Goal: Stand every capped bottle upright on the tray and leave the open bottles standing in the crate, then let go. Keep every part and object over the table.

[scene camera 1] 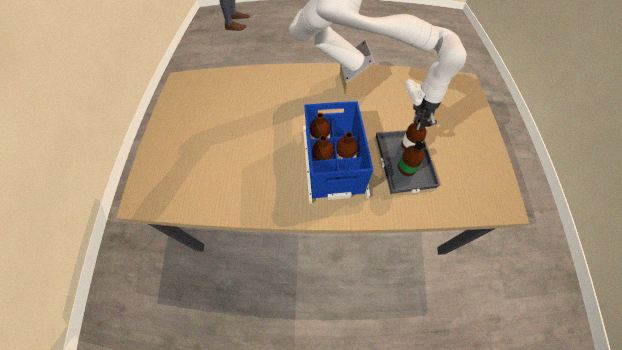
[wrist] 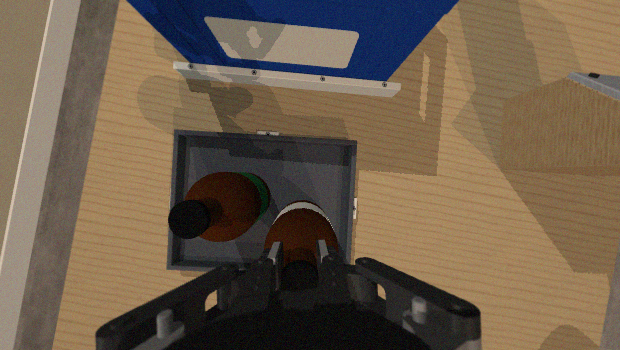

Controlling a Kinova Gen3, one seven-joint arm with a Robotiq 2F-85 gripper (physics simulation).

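Where they show: gripper, between the fingertips: (scene camera 1: 417,125) (wrist: 300,252); arm's base, origin of its link: (scene camera 1: 355,62).
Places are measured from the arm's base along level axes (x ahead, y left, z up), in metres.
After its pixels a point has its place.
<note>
My gripper (scene camera 1: 421,123) {x 0.357, y 0.170, z 0.016 m} (wrist: 300,252) {x 0.357, y 0.170, z 0.016 m} is shut on the neck of a brown bottle with a white label (scene camera 1: 415,135) {x 0.381, y 0.164, z -0.010 m} (wrist: 301,229) {x 0.357, y 0.156, z -0.002 m}, its black cap between the fingers. This bottle is upright over the back part of the dark grey tray (scene camera 1: 427,177) {x 0.489, y 0.227, z -0.131 m} (wrist: 225,155) {x 0.480, y 0.095, z -0.131 m}; whether its base touches the tray I cannot tell. A brown bottle with a green label (scene camera 1: 412,158) {x 0.467, y 0.136, z -0.023 m} (wrist: 225,205) {x 0.429, y 0.145, z -0.012 m} and a black cap stands upright on the tray, nearer the front. Three uncapped brown bottles (scene camera 1: 320,128) {x 0.337, y -0.169, z -0.015 m} (scene camera 1: 323,150) {x 0.429, y -0.165, z -0.013 m} (scene camera 1: 347,147) {x 0.421, y -0.085, z -0.013 m} stand in compartments of the blue crate (scene camera 1: 340,186) {x 0.539, y -0.116, z -0.059 m} (wrist: 380,55) {x 0.293, y -0.034, z -0.051 m}.
The crate stands left of the tray in the scene view, with a narrow gap between them. White brackets (scene camera 1: 340,196) {x 0.551, y -0.113, z -0.115 m} (wrist: 290,80) {x 0.396, y -0.018, z -0.110 m} line its base. The arm's mounting plate (scene camera 1: 358,67) {x 0.046, y 0.004, z 0.008 m} is at the back edge of the wooden table (scene camera 1: 210,150) {x 0.320, y -0.611, z -0.136 m} (wrist: 450,225) {x 0.129, y 0.158, z -0.136 m}.
</note>
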